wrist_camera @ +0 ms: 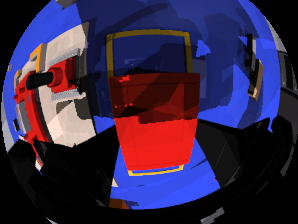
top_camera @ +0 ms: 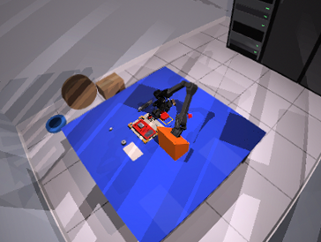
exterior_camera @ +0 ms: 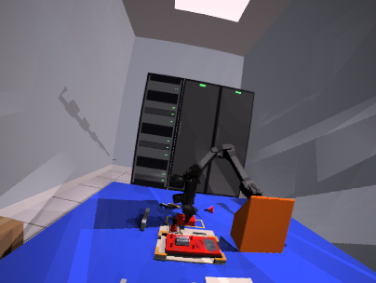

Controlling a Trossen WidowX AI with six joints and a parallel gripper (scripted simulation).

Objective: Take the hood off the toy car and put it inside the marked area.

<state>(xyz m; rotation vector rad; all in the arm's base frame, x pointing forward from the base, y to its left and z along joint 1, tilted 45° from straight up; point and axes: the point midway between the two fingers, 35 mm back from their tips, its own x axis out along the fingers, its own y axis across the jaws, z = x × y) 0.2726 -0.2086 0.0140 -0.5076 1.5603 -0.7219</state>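
Right now my gripper tip is right at the red hood. Also, from my gripper tip: white card (42 cm to the left, 7 cm behind, 1 cm below); then beige stick (19 cm to the right, 4 cm ahead, 1 cm below); then grey bar (20 cm ahead, 3 cm to the left).
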